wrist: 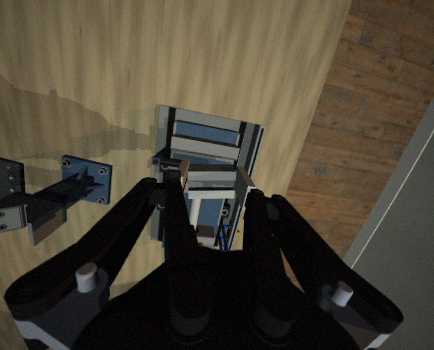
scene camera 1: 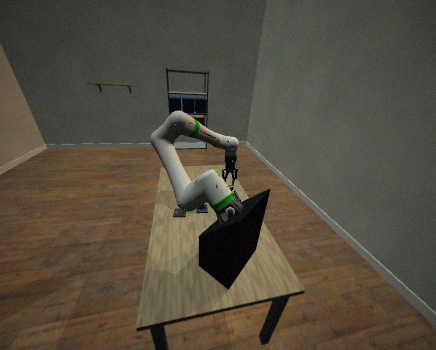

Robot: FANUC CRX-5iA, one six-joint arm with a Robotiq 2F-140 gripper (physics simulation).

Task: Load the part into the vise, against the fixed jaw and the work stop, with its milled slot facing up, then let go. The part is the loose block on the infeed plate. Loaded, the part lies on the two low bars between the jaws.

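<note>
My gripper is shut on the part and points down at the vise. The part, a light grey block, sits between the two fingertips; a long step or channel shows across its camera side. The vise has a blue body, pale cross bars and grey side rails, and lies beneath the part in the wrist view. The fingers hide parts of the vise, and whether the part touches its low bars or jaw cannot be told. A small dark bracket stands at the vise's left side.
Left of the vise, a blue bolted plate carries a stand with a tilted bracket. A dark plate lies farther left. The wooden table ends right of the vise. A black box stands near the arm's base.
</note>
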